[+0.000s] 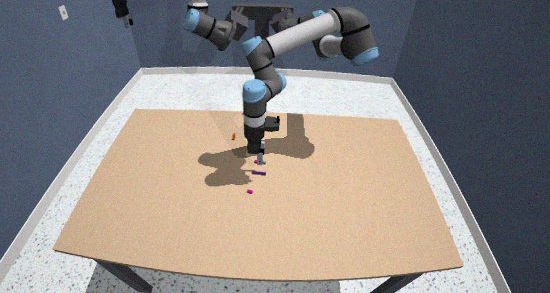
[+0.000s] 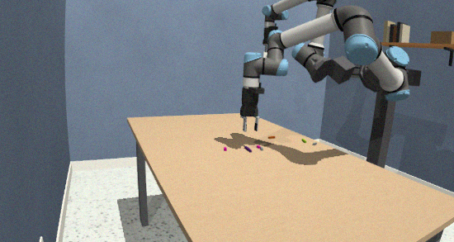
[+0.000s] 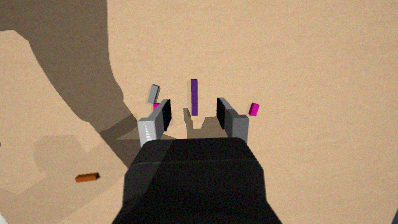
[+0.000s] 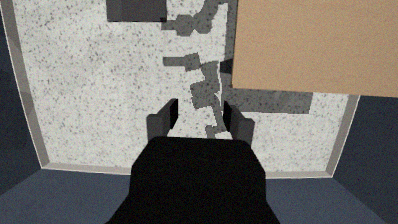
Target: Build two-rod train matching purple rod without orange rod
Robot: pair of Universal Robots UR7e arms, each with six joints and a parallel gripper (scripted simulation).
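Note:
The purple rod lies 10 mm to the right of my left hand and 110 mm below it. Also, from my left hand: lime rod (360 mm behind, 40 mm to the left, 110 mm below); orange rod (250 mm behind, 100 mm to the right, 110 mm below).

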